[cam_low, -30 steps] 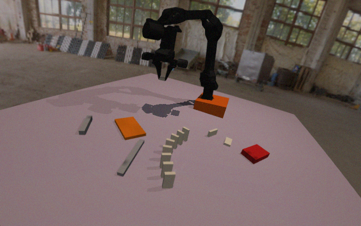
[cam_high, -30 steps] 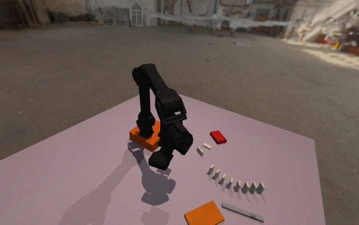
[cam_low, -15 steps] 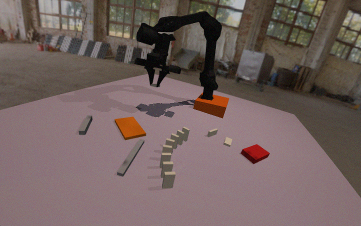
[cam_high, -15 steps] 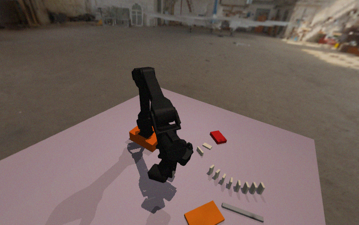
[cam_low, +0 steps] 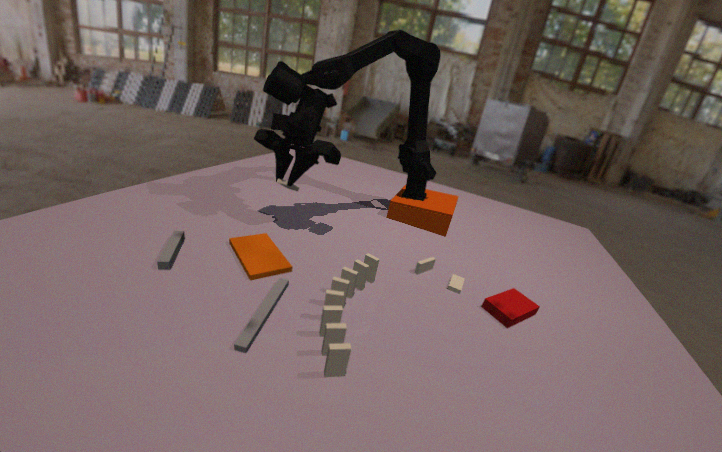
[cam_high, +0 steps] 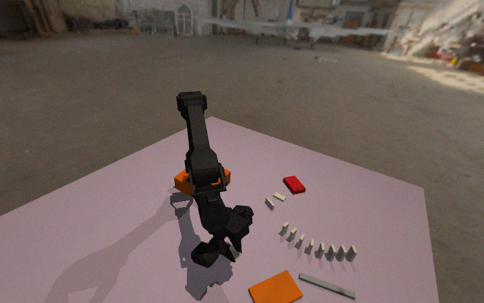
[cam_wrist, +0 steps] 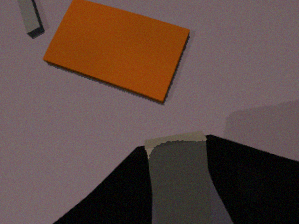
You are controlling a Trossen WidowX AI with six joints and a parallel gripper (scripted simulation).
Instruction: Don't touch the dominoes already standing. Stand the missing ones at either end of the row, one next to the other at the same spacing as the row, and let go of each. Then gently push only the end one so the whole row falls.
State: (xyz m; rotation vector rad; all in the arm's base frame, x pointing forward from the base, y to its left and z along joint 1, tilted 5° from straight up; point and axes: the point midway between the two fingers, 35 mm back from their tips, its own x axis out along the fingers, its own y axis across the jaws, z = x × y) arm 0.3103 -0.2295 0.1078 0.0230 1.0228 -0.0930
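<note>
Right now my gripper tip is 110 mm short of the orange flat plate, 30 mm to the right of it and 100 mm above it. From my gripper tip the other things lie so: short grey bar 190 mm ahead, 100 mm to the right, 100 mm below; red block 10 mm ahead, 500 mm to the left, 100 mm below.
</note>
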